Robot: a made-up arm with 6 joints.
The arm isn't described. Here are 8 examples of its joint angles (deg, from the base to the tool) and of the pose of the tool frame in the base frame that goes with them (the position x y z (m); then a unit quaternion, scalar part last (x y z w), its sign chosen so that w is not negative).
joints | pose
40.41 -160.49 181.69 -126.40 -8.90 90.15 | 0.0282 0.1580 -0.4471 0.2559 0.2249 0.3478 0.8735
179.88 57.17 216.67 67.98 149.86 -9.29 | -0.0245 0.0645 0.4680 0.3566 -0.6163 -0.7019 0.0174
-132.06 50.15 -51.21 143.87 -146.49 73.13 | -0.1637 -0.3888 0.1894 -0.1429 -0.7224 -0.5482 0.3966
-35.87 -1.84 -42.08 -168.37 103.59 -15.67 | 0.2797 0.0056 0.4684 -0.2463 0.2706 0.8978 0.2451
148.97 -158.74 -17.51 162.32 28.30 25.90 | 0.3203 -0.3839 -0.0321 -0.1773 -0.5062 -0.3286 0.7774
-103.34 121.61 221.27 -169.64 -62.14 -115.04 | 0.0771 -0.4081 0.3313 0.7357 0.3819 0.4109 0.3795
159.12 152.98 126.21 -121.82 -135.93 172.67 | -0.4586 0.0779 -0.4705 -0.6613 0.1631 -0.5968 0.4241
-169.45 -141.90 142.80 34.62 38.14 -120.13 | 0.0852 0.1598 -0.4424 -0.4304 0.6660 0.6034 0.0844
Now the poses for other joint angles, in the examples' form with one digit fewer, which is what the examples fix.
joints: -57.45 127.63 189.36 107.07 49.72 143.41
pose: 0.255 -0.306 0.327 0.535 -0.208 0.118 0.811
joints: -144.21 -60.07 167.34 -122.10 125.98 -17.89
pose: 0.664 0.366 0.324 0.219 -0.425 0.743 0.468
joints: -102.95 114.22 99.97 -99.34 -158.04 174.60
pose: -0.135 -0.713 -0.205 -0.563 -0.407 0.236 0.680
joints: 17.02 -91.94 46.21 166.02 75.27 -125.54
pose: -0.775 -0.063 0.420 -0.338 -0.570 -0.023 0.749
